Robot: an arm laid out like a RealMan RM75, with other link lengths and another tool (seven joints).
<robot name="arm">
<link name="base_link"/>
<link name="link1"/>
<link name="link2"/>
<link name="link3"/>
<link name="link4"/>
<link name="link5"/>
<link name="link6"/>
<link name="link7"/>
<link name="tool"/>
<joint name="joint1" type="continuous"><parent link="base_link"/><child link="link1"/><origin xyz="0 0 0.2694" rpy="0 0 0"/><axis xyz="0 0 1"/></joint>
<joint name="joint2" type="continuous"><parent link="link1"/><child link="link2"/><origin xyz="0 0 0" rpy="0 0 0"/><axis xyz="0 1 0"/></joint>
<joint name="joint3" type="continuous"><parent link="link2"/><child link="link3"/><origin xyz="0 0 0.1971" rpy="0 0 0"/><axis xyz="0 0 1"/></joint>
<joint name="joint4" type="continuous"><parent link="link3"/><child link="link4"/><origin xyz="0 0 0" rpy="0 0 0"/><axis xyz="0 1 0"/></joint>
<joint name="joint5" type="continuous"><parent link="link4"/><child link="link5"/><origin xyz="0 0 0.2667" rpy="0 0 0"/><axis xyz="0 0 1"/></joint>
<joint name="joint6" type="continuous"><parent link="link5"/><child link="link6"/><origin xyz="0 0 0" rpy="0 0 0"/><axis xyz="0 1 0"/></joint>
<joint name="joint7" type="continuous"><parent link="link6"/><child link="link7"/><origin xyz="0 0 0.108" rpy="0 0 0"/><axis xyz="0 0 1"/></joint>
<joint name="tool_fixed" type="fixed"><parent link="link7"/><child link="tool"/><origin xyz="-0.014 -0.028 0.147" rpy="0.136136 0 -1.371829"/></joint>
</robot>
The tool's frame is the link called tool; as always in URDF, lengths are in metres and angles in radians. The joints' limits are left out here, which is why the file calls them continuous.
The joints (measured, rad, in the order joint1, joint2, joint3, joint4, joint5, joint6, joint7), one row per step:
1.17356 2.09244 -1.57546 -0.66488 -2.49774 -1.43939 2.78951
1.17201 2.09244 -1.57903 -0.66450 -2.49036 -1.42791 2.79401
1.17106 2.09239 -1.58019 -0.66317 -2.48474 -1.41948 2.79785
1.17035 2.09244 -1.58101 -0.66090 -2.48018 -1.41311 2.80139
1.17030 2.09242 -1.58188 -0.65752 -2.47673 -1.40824 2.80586
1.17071 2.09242 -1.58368 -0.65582 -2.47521 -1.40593 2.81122
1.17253 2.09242 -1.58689 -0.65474 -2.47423 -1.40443 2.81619
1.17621 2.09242 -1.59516 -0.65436 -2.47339 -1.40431 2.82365
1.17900 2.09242 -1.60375 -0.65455 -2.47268 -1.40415 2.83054
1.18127 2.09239 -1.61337 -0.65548 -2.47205 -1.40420 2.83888
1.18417 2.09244 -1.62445 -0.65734 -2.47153 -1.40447 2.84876
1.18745 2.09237 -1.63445 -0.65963 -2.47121 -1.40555 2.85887
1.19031 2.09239 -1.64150 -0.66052 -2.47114 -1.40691 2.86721
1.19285 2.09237 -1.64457 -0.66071 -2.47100 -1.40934 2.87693
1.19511 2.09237 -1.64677 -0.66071 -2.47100 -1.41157 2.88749
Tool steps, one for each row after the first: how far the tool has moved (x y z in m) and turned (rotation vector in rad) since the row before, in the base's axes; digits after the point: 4 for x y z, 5 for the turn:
-0.0012 0.0011 -0.0017 0.00729 0.00888 -0.00083
-0.0008 0.0008 -0.0012 0.00596 0.00736 -0.00264
-0.0002 0.0004 -0.0010 0.00449 0.00532 -0.00379
0.0004 0.0002 -0.0007 0.00413 0.00306 -0.00517
0.0003 0.0000 -0.0003 0.00334 0.00020 -0.00404
-0.0002 0.0001 -0.0002 0.00234 -0.00149 -0.00125
-0.0004 -0.0002 -0.0002 0.00126 -0.00598 0.00107
-0.0002 -0.0003 -0.0002 0.00105 -0.00607 0.00139
0.0000 -0.0004 -0.0002 0.00162 -0.00671 0.00080
-0.0004 -0.0004 -0.0002 0.00204 -0.00759 0.00168
-0.0007 -0.0003 0.0000 0.00227 -0.00712 0.00141
-0.0003 -0.0004 0.0000 0.00186 -0.00577 -0.00027
-0.0002 -0.0005 0.0002 0.00322 -0.00341 -0.00485
-0.0001 -0.0004 0.0003 0.00418 -0.00281 -0.00621

